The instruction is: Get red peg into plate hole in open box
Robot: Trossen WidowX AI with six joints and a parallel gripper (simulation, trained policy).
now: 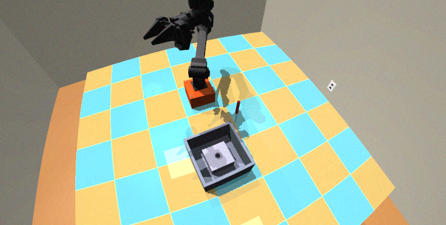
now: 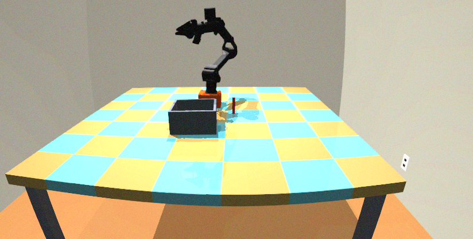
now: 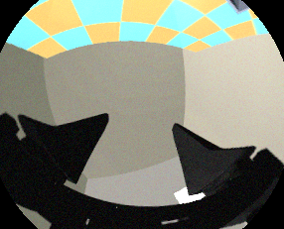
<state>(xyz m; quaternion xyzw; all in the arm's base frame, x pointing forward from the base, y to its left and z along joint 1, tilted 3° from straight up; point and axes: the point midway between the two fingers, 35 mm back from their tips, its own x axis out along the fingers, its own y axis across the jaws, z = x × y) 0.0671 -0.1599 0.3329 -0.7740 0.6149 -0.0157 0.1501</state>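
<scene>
Now: the red peg 100 mm ahead of my gripper tip, 290 mm to the left of it and 370 mm below it. The rest, counted from my gripper tip: dark grey box (270 mm ahead, 110 mm to the left, 380 mm below); pale grey plate (270 mm ahead, 110 mm to the left, 360 mm below).
</scene>
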